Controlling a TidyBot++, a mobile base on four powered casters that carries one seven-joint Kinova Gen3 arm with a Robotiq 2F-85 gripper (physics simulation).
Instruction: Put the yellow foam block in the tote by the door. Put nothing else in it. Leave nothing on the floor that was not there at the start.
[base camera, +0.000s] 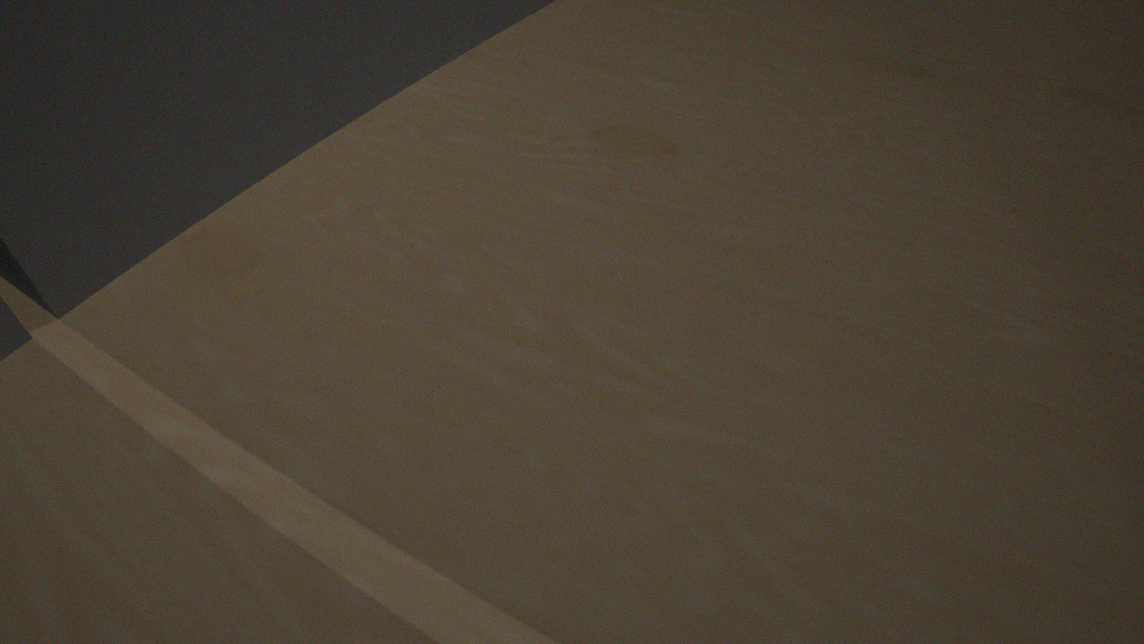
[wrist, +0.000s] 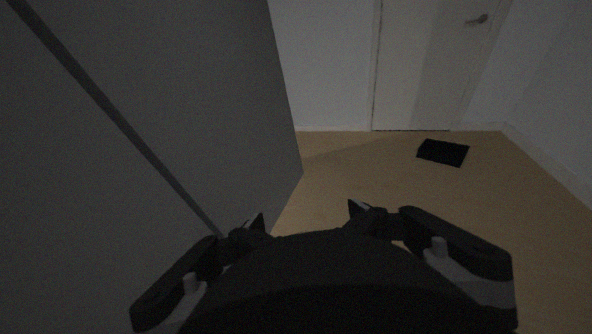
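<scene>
My gripper (wrist: 306, 215) is in sight, and I see a black tote (wrist: 452, 154) as well. As for the base camera view, the black tote is out of frame there.
</scene>
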